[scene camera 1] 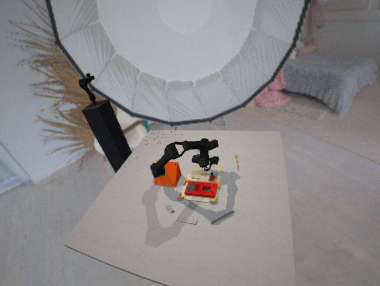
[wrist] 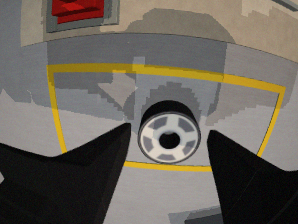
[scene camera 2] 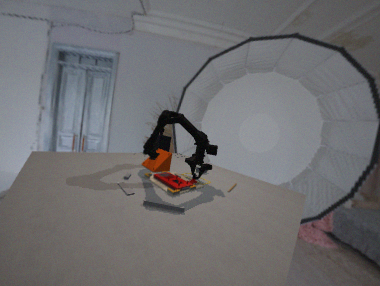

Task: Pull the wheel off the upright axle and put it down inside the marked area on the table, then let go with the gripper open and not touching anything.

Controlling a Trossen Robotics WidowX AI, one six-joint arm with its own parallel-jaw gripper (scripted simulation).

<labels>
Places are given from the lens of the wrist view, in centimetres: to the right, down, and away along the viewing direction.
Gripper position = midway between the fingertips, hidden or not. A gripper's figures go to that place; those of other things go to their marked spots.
my gripper [wrist: 170,132]: 2, 1, 10
wheel [wrist: 165,148]: 1, 2, 10
</labels>
